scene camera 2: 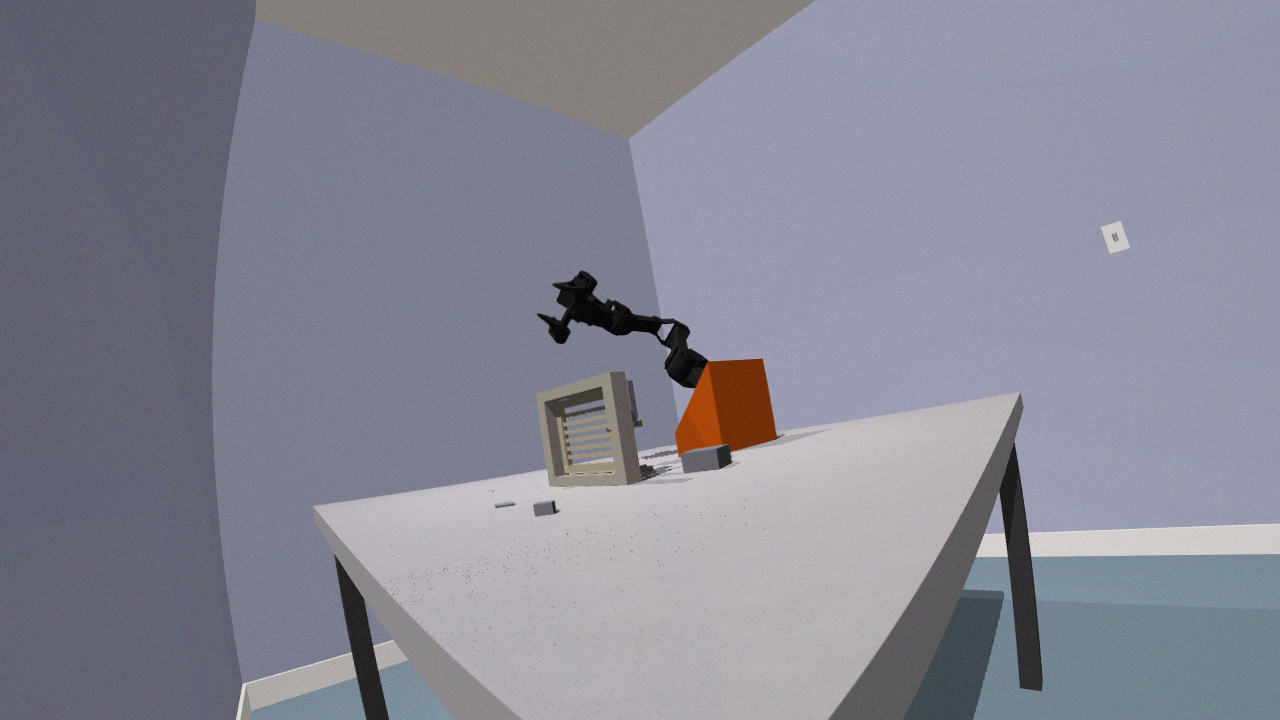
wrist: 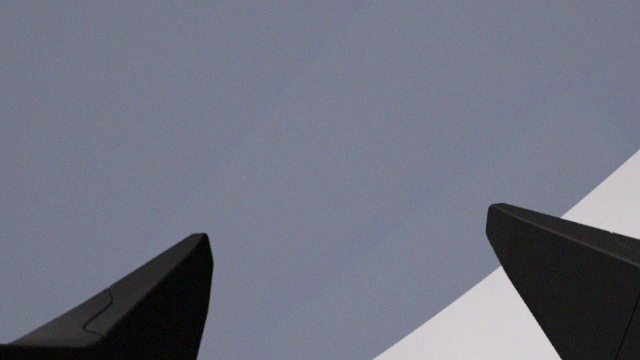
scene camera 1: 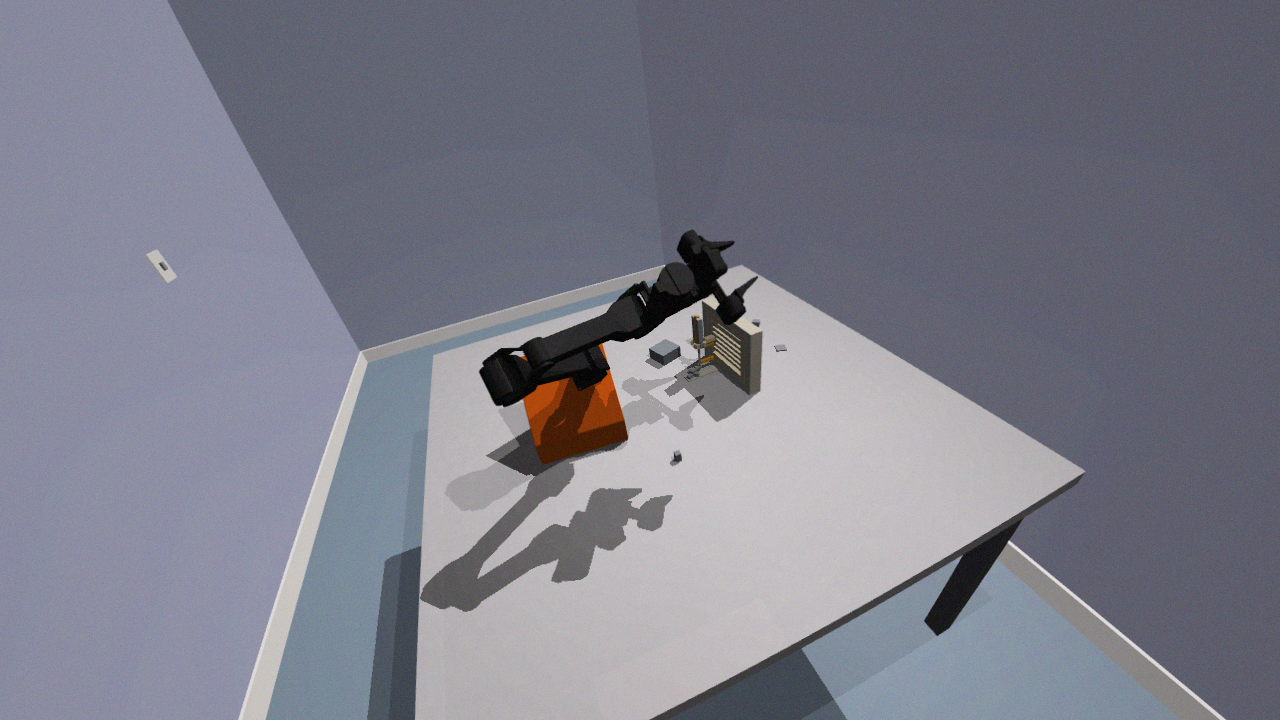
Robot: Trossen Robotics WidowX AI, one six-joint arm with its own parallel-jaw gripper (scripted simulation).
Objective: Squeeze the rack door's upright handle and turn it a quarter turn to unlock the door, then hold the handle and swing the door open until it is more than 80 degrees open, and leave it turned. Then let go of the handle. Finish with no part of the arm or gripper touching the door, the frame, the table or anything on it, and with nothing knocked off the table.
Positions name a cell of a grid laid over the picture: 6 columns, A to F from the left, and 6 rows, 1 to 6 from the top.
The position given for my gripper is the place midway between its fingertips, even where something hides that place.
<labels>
my gripper: scene camera 2 C3; wrist D4; scene camera 1 D3
</labels>
